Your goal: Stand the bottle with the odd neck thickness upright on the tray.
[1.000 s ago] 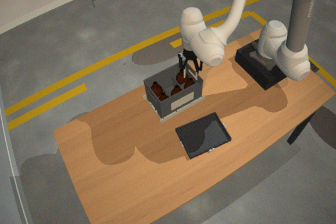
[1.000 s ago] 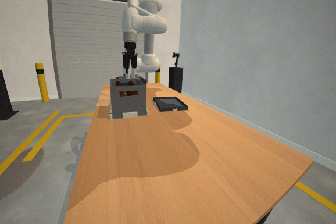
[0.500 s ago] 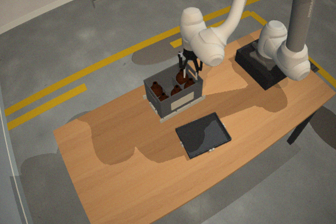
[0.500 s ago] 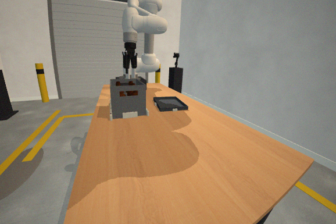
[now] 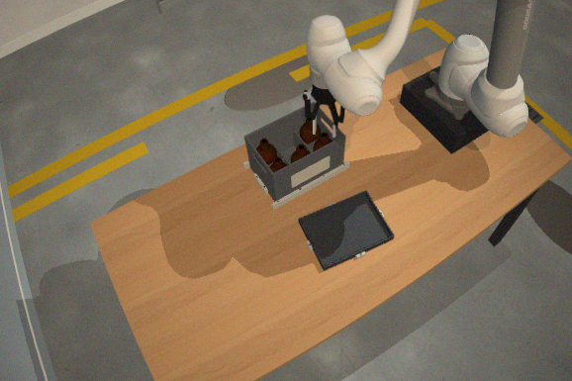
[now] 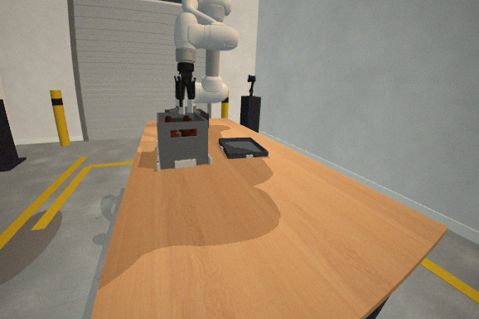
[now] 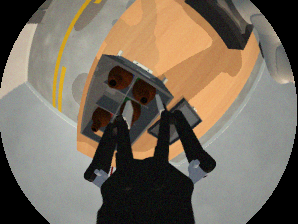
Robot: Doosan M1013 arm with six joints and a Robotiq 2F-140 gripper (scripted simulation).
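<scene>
Right now the glass bottle is 90 mm ahead of my hand, 10 mm to the right of it and 120 mm below it. Round my hand: dark tray 110 mm ahead, 250 mm to the left, 190 mm below; grey crate 80 mm ahead, 50 mm to the right, 120 mm below.
</scene>
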